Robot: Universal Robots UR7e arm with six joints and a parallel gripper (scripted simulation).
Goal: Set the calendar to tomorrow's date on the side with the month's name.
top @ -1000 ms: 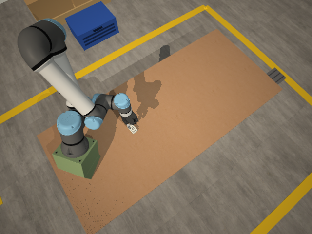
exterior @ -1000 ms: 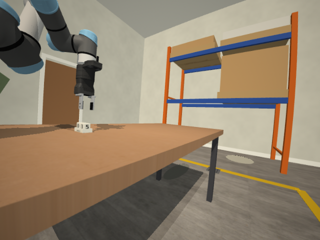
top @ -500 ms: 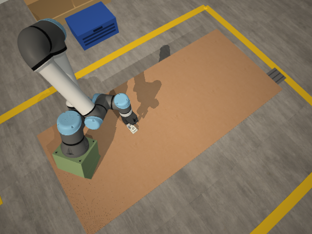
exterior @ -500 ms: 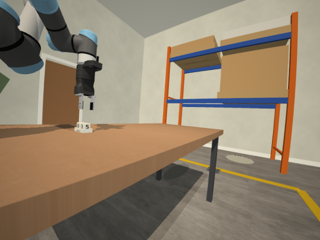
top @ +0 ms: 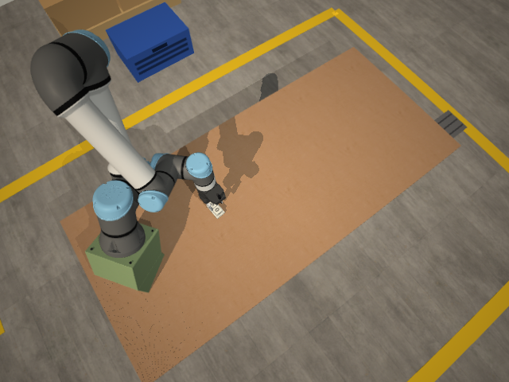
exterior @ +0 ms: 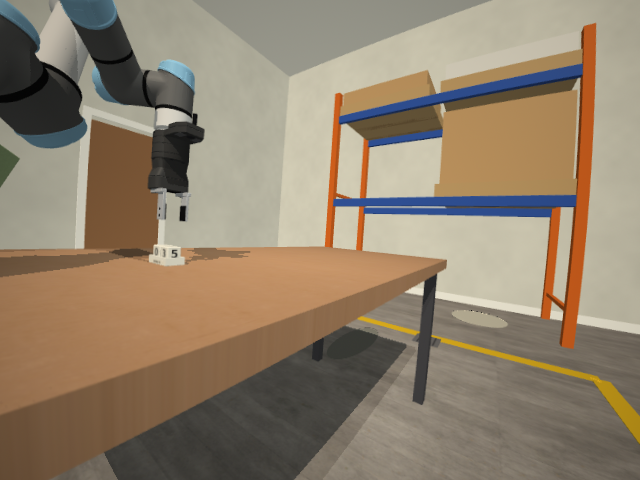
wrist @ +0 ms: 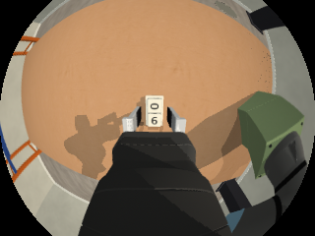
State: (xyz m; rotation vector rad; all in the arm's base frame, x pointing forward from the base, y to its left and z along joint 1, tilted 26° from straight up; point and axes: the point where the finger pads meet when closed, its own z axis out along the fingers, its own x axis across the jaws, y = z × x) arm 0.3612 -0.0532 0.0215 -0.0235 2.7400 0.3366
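The white calendar tray lies 110 mm below my hand and 20 mm to the left of it.
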